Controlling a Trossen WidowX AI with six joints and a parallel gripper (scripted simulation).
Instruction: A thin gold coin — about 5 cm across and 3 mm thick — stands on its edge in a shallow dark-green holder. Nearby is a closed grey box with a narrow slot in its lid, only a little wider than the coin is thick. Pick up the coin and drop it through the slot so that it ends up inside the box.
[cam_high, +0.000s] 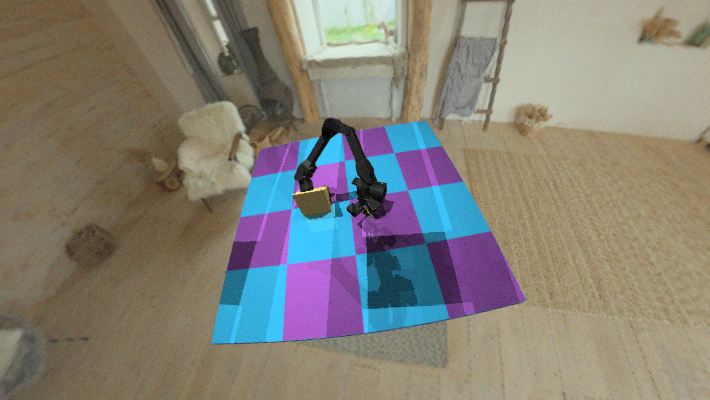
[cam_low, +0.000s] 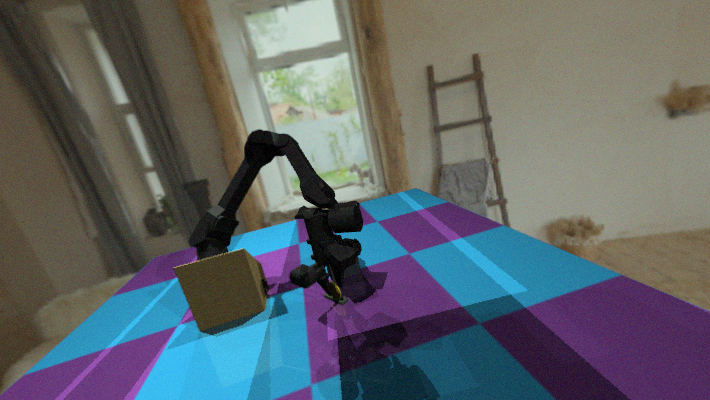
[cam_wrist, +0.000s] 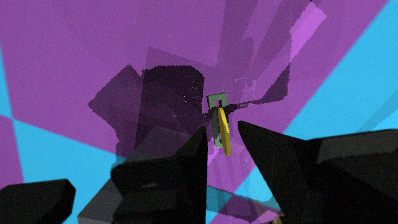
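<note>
My gripper tip is right at the gold coin.
</note>
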